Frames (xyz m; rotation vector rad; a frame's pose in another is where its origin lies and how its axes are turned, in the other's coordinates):
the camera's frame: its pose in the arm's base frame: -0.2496 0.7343 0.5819 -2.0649 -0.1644 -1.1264
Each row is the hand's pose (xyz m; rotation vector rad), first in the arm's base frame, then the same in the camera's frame.
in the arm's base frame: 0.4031 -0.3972 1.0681 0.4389 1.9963 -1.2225
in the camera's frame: 1.0278 0.8073 -0.4844 -0.0252 2.2315 1.7129
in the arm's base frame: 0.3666 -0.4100 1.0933 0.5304 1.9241 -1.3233
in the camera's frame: 1.0280 0.7860 -0.5253 0.0304 2.3445 1.5984
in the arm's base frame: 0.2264 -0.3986 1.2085 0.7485 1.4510 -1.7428
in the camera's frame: 1.0290 0.6515 -0.6476 0.3297 2.6097 0.9722
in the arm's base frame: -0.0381 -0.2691 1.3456 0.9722 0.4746 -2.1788
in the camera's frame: 0.9444 0.3671 -0.7798 0.8135 2.6375 -0.1226
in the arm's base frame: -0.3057 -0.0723 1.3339 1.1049 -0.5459 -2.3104
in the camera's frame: 0.7286 0.1178 -0.8213 1.1409 2.3153 -1.1457
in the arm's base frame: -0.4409 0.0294 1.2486 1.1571 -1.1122 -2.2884
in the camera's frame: 0.5583 0.0347 -0.8155 1.2186 2.0318 -1.6842
